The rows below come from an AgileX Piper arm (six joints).
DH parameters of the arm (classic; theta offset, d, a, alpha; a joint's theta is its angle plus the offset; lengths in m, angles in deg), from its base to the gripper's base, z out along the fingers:
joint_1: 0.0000 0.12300 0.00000 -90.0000
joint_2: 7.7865 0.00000 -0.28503 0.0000
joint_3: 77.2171 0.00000 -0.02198 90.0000
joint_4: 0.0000 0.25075 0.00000 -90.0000
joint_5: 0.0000 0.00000 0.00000 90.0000
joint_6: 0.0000 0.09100 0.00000 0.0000
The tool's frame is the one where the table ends.
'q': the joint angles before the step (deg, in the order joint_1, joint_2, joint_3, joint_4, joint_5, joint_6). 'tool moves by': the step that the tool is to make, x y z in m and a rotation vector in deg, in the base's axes. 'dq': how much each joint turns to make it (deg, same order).
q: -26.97, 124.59, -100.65, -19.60, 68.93, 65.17
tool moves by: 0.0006, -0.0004, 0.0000, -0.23, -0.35, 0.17
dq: 0.00, 0.00, 0.01, -0.10, -0.45, 0.00
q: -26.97, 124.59, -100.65, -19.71, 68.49, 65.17
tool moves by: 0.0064, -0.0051, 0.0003, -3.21, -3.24, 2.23
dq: 0.01, 0.15, 0.00, -2.06, -4.78, 0.06
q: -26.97, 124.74, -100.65, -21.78, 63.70, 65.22
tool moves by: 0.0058, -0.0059, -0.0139, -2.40, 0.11, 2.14
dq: 0.00, 2.06, -0.11, -2.79, -3.20, 0.01
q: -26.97, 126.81, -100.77, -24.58, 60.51, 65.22
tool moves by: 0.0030, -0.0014, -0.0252, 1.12, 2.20, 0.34
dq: 0.00, 3.17, -0.01, -0.13, -0.75, 0.00
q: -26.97, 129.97, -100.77, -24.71, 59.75, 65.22
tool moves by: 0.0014, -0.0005, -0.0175, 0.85, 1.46, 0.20
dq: 0.00, 2.18, -0.01, 0.00, -0.53, 0.00
